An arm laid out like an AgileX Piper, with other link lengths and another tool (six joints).
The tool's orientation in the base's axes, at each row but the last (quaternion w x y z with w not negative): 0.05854 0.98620 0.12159 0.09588; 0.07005 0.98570 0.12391 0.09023; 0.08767 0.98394 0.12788 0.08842; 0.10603 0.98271 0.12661 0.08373; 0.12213 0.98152 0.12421 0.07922; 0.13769 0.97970 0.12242 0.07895; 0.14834 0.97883 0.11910 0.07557; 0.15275 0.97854 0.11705 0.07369; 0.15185 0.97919 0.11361 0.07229
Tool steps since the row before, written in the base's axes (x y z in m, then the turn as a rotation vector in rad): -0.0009 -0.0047 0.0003 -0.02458 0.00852 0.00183; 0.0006 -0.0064 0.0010 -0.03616 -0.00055 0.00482; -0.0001 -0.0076 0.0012 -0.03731 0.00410 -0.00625; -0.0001 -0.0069 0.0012 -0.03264 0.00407 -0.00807; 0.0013 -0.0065 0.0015 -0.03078 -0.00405 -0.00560; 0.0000 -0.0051 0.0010 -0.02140 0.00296 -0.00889; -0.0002 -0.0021 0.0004 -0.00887 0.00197 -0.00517; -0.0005 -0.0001 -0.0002 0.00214 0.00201 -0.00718; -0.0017 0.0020 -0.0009 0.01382 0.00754 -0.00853
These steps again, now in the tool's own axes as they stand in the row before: -0.0020 0.0044 0.0000 -0.02094 -0.01357 -0.00757; -0.0009 0.0064 -0.0001 -0.03383 -0.00707 -0.01169; -0.0019 0.0074 0.0000 -0.03536 -0.01393 -0.00189; -0.0018 0.0068 0.0001 -0.03116 -0.01324 0.00077; -0.0003 0.0068 0.0002 -0.03121 -0.00456 0.00053; -0.0012 0.0050 0.0003 -0.02079 -0.01000 0.00367; -0.0007 0.0020 0.0002 -0.00860 -0.00529 0.00272; -0.0005 -0.0001 0.0001 0.00179 -0.00369 0.00659; -0.0012 -0.0025 0.0000 0.01425 -0.00690 0.00836
